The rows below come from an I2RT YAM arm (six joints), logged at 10 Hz.
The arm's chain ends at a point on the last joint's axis. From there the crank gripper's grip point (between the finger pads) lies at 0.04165 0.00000 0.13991 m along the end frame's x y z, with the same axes.
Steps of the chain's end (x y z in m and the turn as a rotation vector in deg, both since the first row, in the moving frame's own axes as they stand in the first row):
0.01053, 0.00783, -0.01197, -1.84, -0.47, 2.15
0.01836, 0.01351, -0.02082, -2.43, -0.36, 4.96
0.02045, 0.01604, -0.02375, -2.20, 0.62, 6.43
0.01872, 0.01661, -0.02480, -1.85, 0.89, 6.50
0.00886, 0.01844, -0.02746, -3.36, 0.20, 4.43
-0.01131, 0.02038, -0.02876, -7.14, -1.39, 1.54
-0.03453, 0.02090, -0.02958, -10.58, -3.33, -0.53
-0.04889, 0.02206, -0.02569, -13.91, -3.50, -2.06
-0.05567, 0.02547, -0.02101, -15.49, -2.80, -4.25
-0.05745, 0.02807, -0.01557, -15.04, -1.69, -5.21
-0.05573, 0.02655, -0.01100, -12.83, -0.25, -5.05
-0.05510, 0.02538, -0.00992, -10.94, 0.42, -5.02
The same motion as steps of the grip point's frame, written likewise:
0.00927, 0.01387, -0.01173, -1.84, -0.47, 2.15
0.01707, 0.02300, -0.02076, -2.43, -0.36, 4.96
0.02139, 0.02614, -0.02440, -2.20, 0.62, 6.43
0.02036, 0.02594, -0.02561, -1.85, 0.89, 6.50
0.00891, 0.02986, -0.02794, -3.36, 0.20, 4.43
-0.01496, 0.03890, -0.02895, -7.14, -1.39, 1.54
-0.04256, 0.04645, -0.02975, -10.58, -3.33, -0.53
-0.05684, 0.05464, -0.02735, -13.91, -3.50, -2.06
-0.06119, 0.06026, -0.02383, -15.49, -2.80, -4.25
-0.06005, 0.06093, -0.01871, -15.04, -1.69, -5.21
-0.05512, 0.05399, -0.01390, -12.83, -0.25, -5.05
-0.05308, 0.04820, -0.01242, -10.94, 0.42, -5.02

